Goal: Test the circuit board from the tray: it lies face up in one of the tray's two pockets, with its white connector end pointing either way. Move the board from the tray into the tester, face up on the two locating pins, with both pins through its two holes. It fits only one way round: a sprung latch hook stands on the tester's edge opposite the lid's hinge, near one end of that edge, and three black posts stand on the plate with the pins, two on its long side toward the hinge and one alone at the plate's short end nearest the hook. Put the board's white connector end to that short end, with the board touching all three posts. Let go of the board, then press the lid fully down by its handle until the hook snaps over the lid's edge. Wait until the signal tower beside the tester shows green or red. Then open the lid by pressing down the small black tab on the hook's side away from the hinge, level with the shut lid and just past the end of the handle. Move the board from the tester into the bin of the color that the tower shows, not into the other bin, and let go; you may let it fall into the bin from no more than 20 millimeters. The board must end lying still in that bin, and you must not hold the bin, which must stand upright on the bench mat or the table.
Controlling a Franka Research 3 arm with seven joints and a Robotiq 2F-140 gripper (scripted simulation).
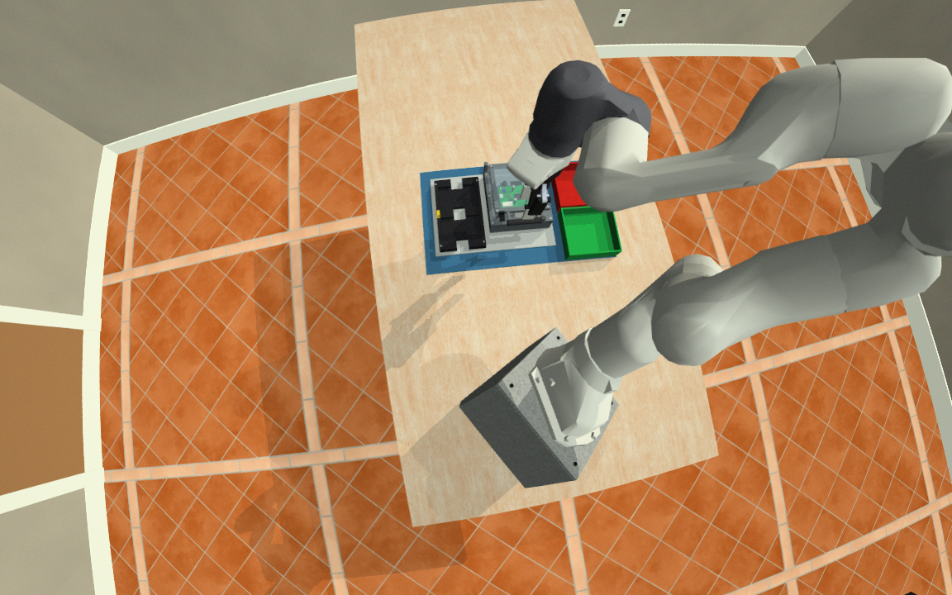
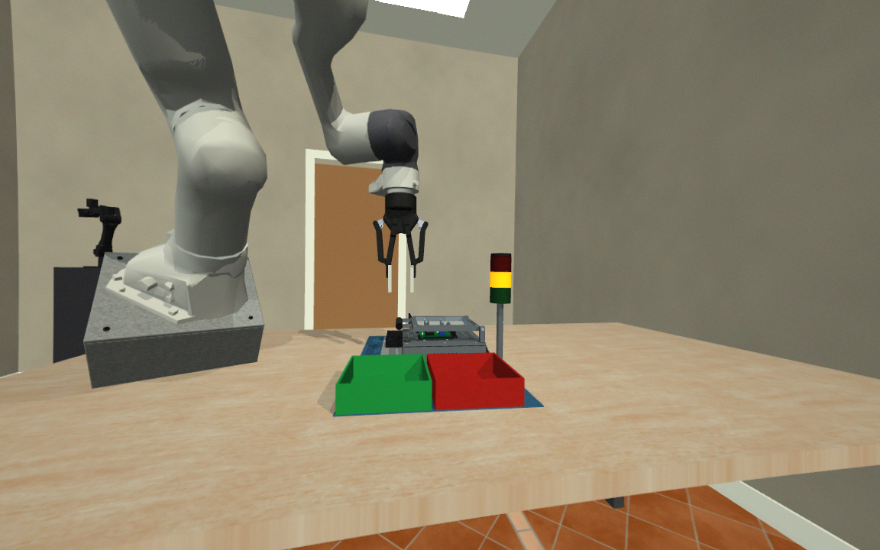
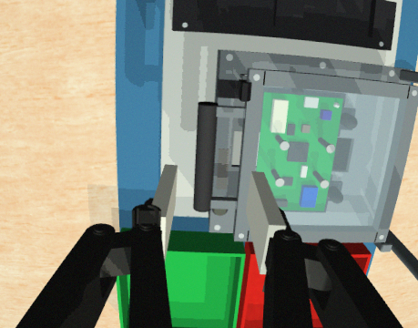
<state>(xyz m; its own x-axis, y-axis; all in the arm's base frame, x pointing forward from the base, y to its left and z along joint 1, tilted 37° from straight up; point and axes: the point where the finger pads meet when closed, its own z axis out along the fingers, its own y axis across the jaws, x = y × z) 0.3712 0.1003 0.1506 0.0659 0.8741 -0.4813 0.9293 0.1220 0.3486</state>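
Now: hand 2 cm short of the latch hook, 5 cm to the right of it and 11 cm above it. From my hand the other things lie so: tester plate (9 cm ahead, 13 cm below); then green circuit board (8 cm ahead, 1 cm to the right, 13 cm below); then tester lid (8 cm ahead, 1 cm to the right, 11 cm below).
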